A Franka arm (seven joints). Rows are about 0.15 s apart.
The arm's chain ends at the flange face. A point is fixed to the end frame.
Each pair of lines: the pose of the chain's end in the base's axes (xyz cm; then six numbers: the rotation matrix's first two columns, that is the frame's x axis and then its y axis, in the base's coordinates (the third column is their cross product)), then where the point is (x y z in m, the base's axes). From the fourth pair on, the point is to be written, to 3 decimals.
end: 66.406 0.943 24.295 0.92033 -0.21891 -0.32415 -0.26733 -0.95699 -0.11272
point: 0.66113 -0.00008 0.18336
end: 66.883 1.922 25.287 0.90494 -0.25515 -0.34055 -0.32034 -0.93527 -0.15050
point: 0.66503 0.01241 0.19296
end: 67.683 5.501 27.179 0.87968 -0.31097 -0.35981 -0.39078 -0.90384 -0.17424
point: 0.67189 0.05035 0.21176
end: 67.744 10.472 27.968 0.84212 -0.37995 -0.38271 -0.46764 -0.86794 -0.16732
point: 0.671 0.101 0.220
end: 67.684 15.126 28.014 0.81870 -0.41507 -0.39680 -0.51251 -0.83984 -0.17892
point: 0.669 0.149 0.220
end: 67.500 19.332 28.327 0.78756 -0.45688 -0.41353 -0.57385 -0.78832 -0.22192
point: 0.668 0.194 0.223
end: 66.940 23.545 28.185 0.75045 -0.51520 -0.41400 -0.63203 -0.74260 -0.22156
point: 0.662 0.237 0.222
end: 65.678 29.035 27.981 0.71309 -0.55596 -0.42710 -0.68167 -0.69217 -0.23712
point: 0.650 0.294 0.220
